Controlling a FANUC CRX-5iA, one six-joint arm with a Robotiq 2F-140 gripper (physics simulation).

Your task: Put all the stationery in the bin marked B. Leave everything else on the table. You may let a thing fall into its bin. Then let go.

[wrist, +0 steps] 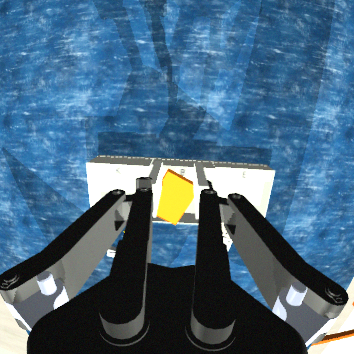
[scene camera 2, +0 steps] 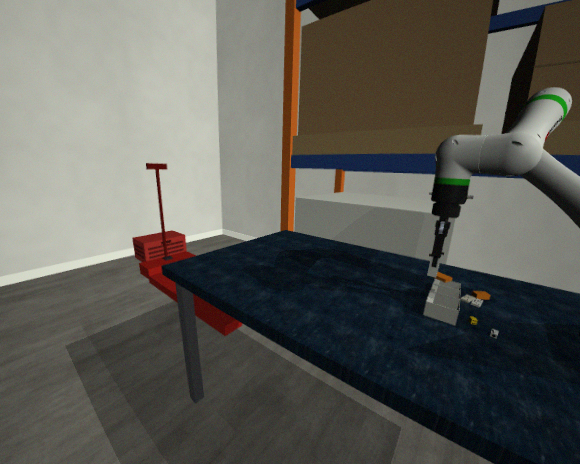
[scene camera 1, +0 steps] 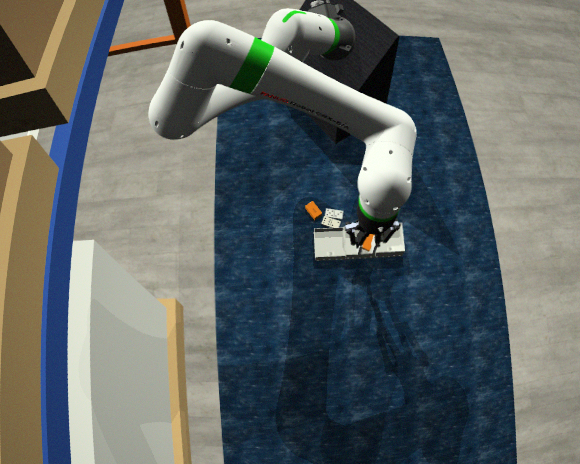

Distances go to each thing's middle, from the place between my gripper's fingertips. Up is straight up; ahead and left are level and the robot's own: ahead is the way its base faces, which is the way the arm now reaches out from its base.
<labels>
Right now my hand is 5 cm past the white three-part bin tray (scene camera 1: pixel 330 243) and 7 cm above it. The rest, counted from my hand: flat orange block (wrist: pixel 176 193) 3 cm behind, 1 cm to the left.
</labels>
